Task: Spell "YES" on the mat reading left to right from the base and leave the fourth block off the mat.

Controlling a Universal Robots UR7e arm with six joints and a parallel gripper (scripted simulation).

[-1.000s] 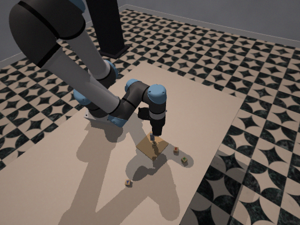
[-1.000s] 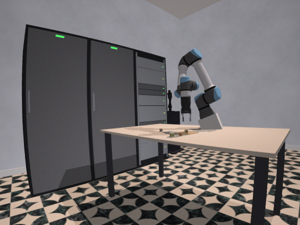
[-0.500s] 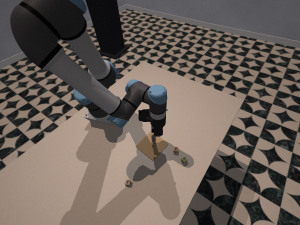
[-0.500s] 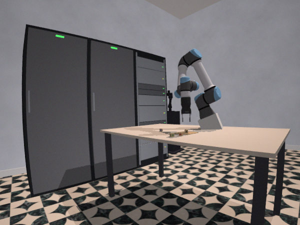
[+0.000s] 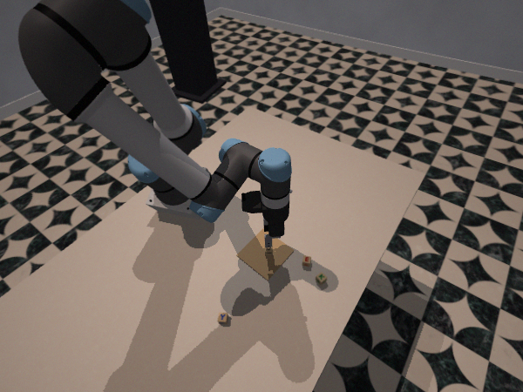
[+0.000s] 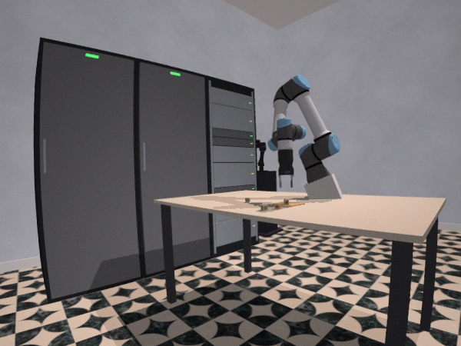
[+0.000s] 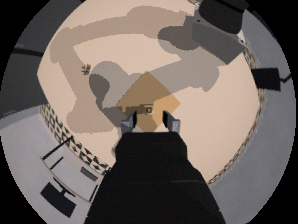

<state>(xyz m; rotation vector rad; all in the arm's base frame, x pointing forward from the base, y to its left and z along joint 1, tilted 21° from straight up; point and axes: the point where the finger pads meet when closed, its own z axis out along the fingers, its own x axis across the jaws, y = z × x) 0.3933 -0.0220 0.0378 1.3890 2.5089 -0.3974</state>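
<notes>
Now: hand 90 mm above the S block. Also, from my hand: mat 10 mm behind, 10 mm to the right, 110 mm below.
</notes>
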